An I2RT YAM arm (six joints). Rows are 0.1 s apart.
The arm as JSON. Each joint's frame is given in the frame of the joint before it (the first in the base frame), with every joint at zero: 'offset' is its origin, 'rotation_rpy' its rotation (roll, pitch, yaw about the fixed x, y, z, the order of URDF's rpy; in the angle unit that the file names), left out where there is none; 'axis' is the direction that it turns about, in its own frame. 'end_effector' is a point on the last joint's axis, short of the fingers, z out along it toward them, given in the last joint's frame.
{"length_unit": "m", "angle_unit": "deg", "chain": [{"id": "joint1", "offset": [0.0, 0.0, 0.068], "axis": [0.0, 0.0, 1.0]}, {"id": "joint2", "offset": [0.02, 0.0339, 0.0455], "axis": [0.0, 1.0, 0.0]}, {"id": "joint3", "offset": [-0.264, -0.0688, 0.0], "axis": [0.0, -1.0, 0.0]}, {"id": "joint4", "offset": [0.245, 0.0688, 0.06], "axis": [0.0, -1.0, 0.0]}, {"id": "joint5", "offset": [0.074, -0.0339, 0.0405], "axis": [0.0, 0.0, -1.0]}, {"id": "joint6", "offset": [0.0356, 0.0, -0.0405], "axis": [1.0, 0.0, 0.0]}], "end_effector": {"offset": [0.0, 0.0, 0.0], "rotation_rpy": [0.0, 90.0, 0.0]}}
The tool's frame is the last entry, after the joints.
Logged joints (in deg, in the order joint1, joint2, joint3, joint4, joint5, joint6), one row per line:
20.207 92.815 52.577 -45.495 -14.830 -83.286
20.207 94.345 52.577 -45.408 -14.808 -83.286
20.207 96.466 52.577 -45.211 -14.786 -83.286
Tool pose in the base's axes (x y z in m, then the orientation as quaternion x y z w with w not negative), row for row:
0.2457 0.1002 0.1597 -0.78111 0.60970 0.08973 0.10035
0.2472 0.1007 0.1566 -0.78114 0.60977 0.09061 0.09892
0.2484 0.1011 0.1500 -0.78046 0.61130 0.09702 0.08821
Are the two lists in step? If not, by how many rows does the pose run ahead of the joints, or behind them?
The pose runs 1 row behind the joints: the pose in row i belongs to the joints in row i - 1.
